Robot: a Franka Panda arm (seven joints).
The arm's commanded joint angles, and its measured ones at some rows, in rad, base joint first. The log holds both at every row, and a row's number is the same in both.
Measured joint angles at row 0:
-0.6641 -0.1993 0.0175 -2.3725 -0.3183 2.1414 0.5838
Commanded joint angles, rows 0 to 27:
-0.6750 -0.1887 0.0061 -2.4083 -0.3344 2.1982 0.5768
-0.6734 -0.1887 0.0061 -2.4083 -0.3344 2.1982 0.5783
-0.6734 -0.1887 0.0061 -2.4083 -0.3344 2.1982 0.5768
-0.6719 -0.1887 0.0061 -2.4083 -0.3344 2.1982 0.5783
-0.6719 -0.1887 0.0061 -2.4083 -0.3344 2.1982 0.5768
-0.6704 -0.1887 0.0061 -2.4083 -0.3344 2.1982 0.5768
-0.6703 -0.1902 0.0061 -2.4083 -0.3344 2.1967 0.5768
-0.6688 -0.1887 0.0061 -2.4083 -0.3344 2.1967 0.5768
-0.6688 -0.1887 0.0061 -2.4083 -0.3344 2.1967 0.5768
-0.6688 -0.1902 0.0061 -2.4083 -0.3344 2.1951 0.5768
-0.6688 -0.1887 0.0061 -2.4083 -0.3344 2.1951 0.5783
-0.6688 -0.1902 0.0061 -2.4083 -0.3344 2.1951 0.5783
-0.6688 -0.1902 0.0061 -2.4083 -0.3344 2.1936 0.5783
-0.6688 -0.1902 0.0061 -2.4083 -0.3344 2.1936 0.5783
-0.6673 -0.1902 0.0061 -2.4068 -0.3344 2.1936 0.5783
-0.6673 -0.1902 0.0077 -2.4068 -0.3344 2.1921 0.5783
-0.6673 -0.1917 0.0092 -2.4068 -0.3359 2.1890 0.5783
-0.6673 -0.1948 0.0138 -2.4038 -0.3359 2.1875 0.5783
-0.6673 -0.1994 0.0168 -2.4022 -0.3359 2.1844 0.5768
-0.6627 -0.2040 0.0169 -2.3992 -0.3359 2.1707 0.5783
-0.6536 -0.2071 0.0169 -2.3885 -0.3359 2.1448 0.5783
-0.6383 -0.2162 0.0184 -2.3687 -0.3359 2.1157 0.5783
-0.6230 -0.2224 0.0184 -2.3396 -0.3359 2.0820 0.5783
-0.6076 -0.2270 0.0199 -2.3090 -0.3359 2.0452 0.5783
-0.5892 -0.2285 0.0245 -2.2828 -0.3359 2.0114 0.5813
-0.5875 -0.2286 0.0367 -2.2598 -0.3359 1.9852 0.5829
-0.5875 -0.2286 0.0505 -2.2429 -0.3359 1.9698 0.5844
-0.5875 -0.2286 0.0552 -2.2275 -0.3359 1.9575 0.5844
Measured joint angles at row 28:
-0.5958 -0.2232 0.0285 -2.2886 -0.3241 2.0266 0.5837
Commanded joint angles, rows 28 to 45:
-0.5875 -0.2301 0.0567 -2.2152 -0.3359 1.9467 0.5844
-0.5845 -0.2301 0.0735 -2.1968 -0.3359 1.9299 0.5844
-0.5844 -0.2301 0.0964 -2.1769 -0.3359 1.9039 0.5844
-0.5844 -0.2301 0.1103 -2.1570 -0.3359 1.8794 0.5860
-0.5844 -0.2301 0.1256 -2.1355 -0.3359 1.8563 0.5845
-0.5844 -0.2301 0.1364 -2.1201 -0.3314 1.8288 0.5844
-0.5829 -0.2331 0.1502 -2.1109 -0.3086 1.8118 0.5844
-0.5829 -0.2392 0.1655 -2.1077 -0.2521 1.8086 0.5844
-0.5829 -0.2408 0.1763 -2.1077 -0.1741 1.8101 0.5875
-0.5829 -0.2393 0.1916 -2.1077 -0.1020 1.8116 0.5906
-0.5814 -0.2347 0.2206 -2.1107 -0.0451 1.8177 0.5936
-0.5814 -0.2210 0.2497 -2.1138 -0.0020 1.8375 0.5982
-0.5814 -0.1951 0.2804 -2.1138 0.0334 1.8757 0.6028
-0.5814 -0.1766 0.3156 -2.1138 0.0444 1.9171 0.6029
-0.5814 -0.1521 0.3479 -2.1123 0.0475 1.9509 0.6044
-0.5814 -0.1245 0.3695 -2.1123 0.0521 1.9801 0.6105
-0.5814 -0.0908 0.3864 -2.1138 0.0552 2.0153 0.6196
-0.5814 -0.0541 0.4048 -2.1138 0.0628 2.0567 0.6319
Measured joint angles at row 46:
-0.5741 -0.1542 0.3546 -2.1248 0.0412 1.9618 0.6048
